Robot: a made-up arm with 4 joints.
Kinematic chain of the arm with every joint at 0, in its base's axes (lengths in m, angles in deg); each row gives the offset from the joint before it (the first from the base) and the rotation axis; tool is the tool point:
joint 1: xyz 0 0 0.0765 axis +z
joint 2: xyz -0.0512 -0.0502 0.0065 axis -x
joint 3: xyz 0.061 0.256 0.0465 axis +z
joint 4: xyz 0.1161 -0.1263 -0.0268 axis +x
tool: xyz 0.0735 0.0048 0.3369
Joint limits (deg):
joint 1: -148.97..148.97
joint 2: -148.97..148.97
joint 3: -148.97..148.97
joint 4: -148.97..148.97
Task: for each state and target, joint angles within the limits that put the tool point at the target. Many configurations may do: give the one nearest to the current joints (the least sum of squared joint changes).
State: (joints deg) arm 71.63 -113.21 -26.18 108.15
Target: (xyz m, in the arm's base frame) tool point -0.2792 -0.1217 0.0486
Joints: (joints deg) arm 47.23 -116.08 -62.66 119.07
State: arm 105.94 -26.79 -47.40 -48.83
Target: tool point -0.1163 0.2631 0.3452
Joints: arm 93.05 -26.38 -43.64 -63.22
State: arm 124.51 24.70 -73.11 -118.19
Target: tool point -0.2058 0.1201 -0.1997
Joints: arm 137.82 27.26 -42.89 -131.19
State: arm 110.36 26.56 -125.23 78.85
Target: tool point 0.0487 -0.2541 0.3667
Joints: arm 109.93 17.82 -76.94 35.14
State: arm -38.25 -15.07 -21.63 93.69
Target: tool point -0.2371 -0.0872 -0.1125
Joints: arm -19.62 -6.77 -53.14 127.37
